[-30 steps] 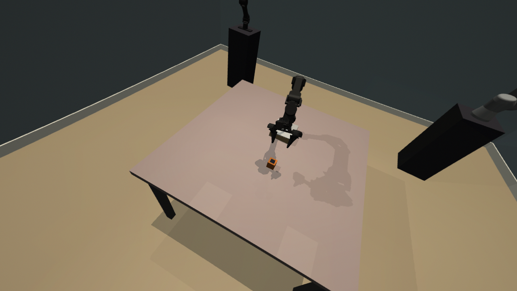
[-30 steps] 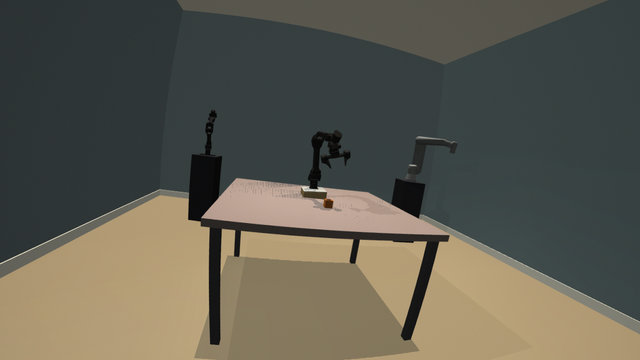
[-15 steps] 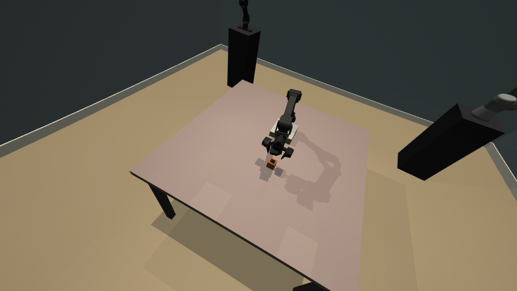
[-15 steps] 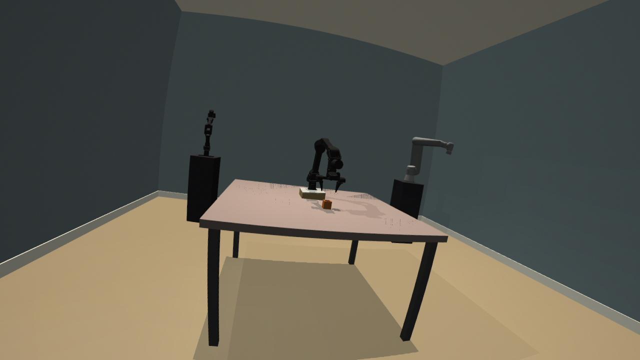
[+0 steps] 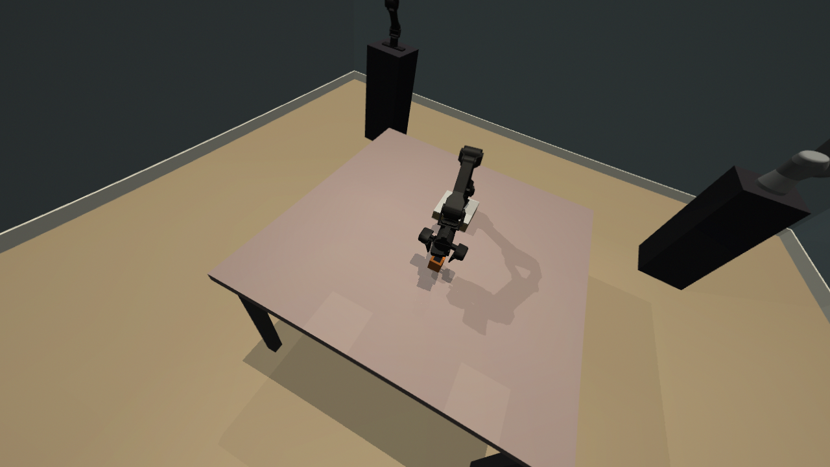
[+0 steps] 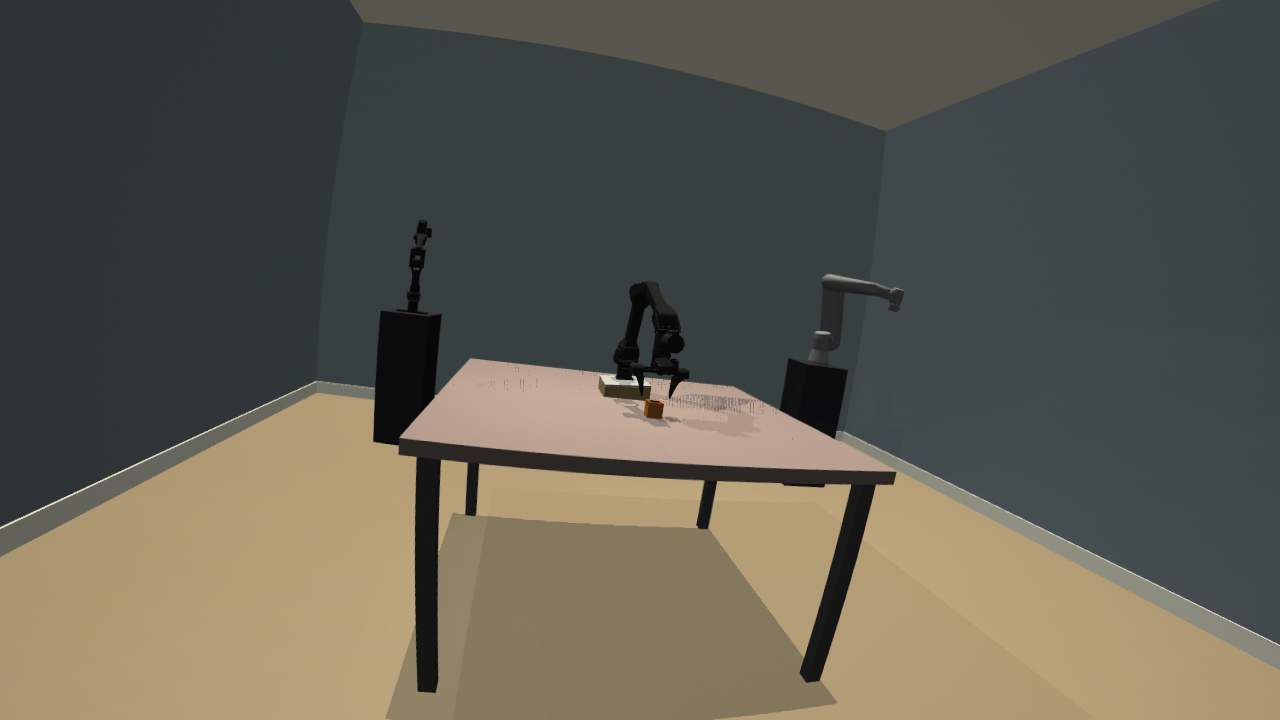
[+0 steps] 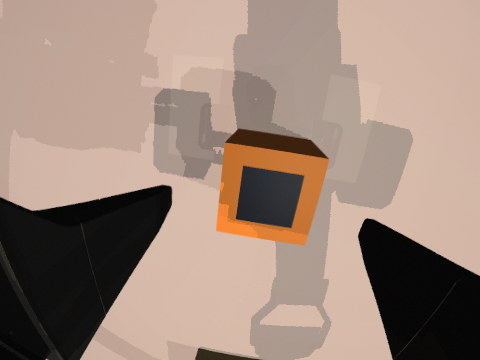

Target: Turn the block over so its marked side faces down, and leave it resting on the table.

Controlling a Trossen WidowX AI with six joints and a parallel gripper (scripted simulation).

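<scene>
Right now the orange block is 30 mm below my gripper tip.
</scene>
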